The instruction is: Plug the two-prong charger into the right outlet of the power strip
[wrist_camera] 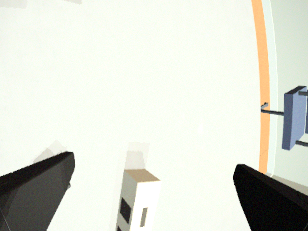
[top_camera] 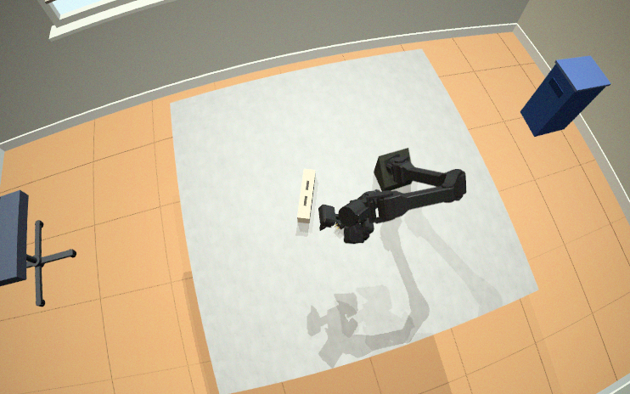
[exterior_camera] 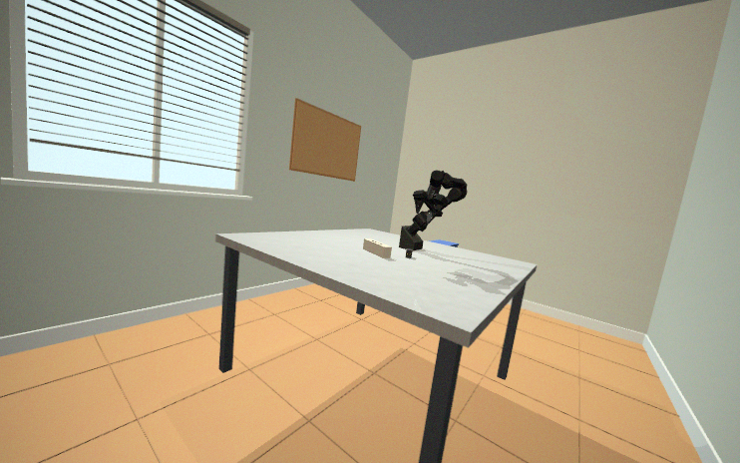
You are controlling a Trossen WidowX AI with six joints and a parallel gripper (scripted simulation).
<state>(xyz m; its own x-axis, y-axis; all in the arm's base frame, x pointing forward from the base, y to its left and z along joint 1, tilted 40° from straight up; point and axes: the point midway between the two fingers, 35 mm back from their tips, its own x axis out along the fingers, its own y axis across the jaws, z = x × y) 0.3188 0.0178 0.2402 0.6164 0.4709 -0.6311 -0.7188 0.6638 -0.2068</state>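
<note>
Right now the charger is 7 cm behind my gripper tip, 7 cm to the right of it and 19 cm below it.
</note>
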